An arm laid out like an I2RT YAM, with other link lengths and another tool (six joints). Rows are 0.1 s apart.
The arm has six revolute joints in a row. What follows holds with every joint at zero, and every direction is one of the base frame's.
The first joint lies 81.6 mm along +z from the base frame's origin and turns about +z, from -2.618 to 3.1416 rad.
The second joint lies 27.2 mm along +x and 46.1 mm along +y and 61.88 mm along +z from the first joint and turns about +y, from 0 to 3.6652 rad.
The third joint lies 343.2 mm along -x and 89.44 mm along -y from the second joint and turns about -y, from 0 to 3.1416 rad.
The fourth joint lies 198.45 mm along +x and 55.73 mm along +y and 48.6 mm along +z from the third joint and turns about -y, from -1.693 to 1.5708 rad.
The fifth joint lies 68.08 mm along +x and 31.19 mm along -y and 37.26 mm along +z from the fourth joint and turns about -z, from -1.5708 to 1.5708 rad.
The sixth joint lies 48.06 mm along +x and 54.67 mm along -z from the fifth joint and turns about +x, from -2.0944 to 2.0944 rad.
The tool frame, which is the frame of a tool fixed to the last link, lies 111 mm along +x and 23 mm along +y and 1 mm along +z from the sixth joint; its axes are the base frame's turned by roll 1.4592, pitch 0.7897 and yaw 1.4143 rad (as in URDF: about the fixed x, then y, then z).
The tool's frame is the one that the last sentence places.
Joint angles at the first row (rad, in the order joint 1, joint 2, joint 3, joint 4, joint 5, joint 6):
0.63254, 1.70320, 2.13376, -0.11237, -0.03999, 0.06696
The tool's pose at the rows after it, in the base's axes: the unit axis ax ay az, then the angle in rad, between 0 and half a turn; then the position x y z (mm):
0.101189 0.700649 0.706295 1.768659 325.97 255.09 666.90
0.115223 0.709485 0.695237 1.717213 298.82 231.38 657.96
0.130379 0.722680 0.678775 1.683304 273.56 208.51 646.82
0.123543 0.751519 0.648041 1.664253 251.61 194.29 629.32
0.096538 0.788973 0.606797 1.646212 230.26 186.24 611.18
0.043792 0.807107 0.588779 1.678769 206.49 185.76 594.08
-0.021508 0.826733 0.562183 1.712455 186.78 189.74 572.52
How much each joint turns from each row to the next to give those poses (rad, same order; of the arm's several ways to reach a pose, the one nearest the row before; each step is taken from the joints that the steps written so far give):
0.02050, -0.12795, -0.17527, 0.06747, 0.03735, -0.01839
0.02377, -0.12372, -0.16978, 0.05395, 0.07132, -0.04180
0.02652, -0.10981, -0.12453, 0.00792, 0.06944, -0.03342
0.04166, -0.08743, -0.08575, -0.03957, 0.06130, -0.05503
0.07221, -0.06995, -0.04929, -0.07076, 0.07858, -0.08291
0.06666, -0.05695, -0.03482, -0.07459, 0.00770, -0.04780
0.07624, -0.03979, -0.03388, -0.07179, 0.01313, -0.06299

